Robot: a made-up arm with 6 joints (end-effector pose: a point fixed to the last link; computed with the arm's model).
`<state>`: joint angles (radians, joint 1 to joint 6).
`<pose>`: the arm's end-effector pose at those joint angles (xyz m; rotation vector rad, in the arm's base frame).
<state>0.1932 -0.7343 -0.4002 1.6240 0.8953 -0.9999</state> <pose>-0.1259 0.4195 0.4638 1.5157 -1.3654 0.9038</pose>
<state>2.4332 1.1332 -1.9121 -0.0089 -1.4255 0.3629</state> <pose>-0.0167 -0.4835 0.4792 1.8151 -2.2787 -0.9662</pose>
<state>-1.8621 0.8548 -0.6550 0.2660 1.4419 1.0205</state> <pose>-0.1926 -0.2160 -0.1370 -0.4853 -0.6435 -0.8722</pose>
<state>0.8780 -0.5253 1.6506 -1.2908 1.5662 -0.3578</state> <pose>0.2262 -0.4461 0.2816 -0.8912 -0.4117 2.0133</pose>
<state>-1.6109 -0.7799 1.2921 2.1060 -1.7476 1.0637</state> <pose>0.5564 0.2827 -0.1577 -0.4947 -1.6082 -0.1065</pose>
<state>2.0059 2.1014 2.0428 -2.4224 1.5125 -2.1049</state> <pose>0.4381 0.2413 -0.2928 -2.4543 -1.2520 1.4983</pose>
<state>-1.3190 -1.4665 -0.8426 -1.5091 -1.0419 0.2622</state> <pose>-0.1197 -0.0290 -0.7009 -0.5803 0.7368 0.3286</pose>
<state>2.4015 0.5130 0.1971 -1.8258 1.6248 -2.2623</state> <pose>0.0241 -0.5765 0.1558 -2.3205 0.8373 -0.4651</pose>
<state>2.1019 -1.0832 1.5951 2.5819 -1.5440 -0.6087</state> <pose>-0.6565 0.5298 0.3230 1.1075 0.5702 1.8549</pose>
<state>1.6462 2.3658 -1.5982 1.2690 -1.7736 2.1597</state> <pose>0.3652 0.0384 0.3101 2.1365 0.2964 -2.2375</pose>
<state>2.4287 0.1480 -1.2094 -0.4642 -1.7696 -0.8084</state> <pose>0.1086 -0.1823 0.6846 -0.1023 -1.9097 0.3071</pose>
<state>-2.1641 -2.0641 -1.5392 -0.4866 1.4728 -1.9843</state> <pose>0.1476 0.6862 -0.0170 -0.0880 -1.0032 0.4344</pose>
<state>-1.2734 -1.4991 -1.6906 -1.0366 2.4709 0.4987</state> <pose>0.2446 0.3407 -0.1325 0.8584 -2.7019 -0.7745</pose>
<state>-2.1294 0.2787 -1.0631 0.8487 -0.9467 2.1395</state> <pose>-0.4308 0.3502 0.1903 -1.5546 1.7918 -1.4231</pose>
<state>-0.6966 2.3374 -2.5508 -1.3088 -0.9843 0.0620</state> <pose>-0.6391 0.2219 0.7687 1.8959 1.2280 1.4969</pose>
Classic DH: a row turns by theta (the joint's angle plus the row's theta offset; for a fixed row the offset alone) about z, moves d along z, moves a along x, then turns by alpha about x. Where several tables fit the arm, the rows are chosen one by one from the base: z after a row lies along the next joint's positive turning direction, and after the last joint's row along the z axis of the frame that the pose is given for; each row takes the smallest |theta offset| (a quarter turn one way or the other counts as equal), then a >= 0, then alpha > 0; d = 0 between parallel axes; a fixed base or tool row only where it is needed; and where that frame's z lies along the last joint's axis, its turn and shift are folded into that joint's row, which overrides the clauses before.
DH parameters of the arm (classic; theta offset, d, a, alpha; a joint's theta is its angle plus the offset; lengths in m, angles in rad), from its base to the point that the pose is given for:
base (fixed): 0 0.17 0 1.5708
joint 1: 0 -0.11 0.05 1.5708
joint 2: 0 -0.06 0.1 1.5708
joint 3: -1.5708 -0.25 0.04 -1.5708
joint 4: 0 -0.13 -0.38 -1.5708
joint 5: -1.5708 -0.16 0 1.5708
joint 6: 1.5708 0 0.01 3.1416
tool (fixed): 1.5708 -0.31 0 0

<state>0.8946 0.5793 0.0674 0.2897 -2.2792 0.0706</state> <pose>-0.1270 0.2114 0.0074 0.5781 1.3311 0.2773</pose>
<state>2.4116 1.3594 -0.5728 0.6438 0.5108 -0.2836</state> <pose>-0.1091 -0.1590 0.6082 -0.8867 2.3053 0.7494</pose>
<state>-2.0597 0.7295 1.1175 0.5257 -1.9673 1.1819</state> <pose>0.3743 0.2318 0.0491 -0.0882 -1.2882 -0.0174</pose>
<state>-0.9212 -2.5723 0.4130 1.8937 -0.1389 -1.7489</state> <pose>0.2570 -0.1236 0.6628 -2.1147 -0.8097 -0.4404</pose>
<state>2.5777 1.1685 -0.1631 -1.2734 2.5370 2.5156</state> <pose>0.1980 -0.1786 0.1488 -0.9146 1.5706 -0.5000</pose>
